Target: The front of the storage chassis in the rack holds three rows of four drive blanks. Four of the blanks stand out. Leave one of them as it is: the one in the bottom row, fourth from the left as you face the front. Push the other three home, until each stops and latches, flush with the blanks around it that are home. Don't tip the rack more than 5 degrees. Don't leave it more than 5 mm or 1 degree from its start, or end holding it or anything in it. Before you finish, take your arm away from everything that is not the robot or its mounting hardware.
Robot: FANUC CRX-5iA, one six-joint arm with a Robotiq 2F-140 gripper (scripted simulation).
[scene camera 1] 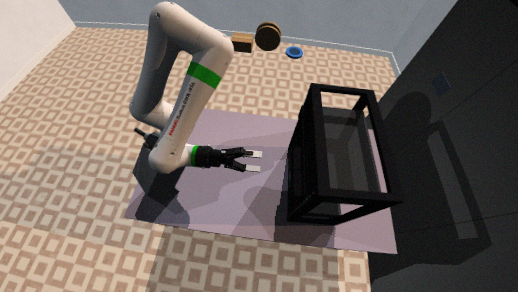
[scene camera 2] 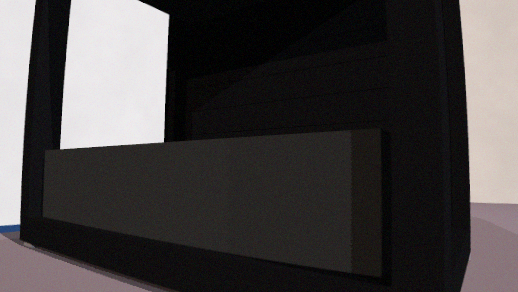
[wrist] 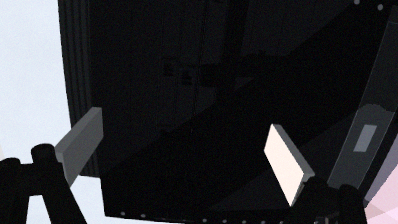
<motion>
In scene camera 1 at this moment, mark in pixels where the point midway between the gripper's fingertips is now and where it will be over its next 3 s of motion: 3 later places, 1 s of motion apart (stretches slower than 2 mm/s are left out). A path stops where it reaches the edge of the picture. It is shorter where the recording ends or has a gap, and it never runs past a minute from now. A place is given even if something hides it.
The gripper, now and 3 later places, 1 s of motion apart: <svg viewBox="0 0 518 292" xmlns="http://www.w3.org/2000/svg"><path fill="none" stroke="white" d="M261 162L266 163L280 160L290 161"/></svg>
</motion>
